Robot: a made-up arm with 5 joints. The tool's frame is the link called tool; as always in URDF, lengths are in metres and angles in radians.
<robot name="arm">
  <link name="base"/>
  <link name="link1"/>
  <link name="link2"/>
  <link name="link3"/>
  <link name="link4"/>
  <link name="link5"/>
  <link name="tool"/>
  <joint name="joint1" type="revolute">
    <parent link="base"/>
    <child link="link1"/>
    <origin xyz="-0.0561 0.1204 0.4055" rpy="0 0 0"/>
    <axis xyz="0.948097 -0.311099 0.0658"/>
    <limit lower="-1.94" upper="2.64"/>
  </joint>
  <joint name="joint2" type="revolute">
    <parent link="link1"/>
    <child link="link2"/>
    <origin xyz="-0.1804 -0.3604 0.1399" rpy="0 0 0"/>
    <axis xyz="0 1 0"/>
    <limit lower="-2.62" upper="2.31"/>
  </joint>
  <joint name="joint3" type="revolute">
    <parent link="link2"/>
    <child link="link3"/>
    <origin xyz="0.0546 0.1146 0.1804" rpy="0 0 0"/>
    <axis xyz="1 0 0"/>
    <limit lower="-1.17" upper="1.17"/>
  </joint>
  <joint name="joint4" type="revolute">
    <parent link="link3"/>
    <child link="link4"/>
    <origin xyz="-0.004 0.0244 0.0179" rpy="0 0 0"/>
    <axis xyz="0 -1 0"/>
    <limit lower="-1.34" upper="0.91"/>
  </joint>
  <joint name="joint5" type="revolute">
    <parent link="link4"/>
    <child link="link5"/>
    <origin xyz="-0.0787 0.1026 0.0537" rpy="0 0 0"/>
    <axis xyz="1 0 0"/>
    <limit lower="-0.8" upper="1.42"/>
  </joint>
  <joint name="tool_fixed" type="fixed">
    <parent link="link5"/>
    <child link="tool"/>
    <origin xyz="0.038 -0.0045 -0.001" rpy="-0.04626 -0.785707 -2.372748"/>
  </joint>
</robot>
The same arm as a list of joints. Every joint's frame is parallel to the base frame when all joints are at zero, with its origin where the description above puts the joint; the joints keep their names.
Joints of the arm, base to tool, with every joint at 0 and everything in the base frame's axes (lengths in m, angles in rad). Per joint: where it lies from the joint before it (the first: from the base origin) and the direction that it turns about. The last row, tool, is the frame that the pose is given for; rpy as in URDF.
joint1: xyz -0.0561 0.1204 0.4055 axis 0.948097 -0.311099 0.0658
joint2: xyz -0.1804 -0.3604 0.1399 axis +y
joint3: xyz 0.0546 0.1146 0.1804 axis +x
joint4: xyz -0.004 0.0244 0.0179 axis -y
joint5: xyz -0.0787 0.1026 0.0537 axis +x
tool: xyz 0.038 -0.0045 -0.001 rpy -0.0463 -0.7857 -2.3727
Joint limits (rad, base to tool): -1.94..2.64 -2.62..2.31 -1.17..1.17 -1.34..0.91 -0.8..1.42

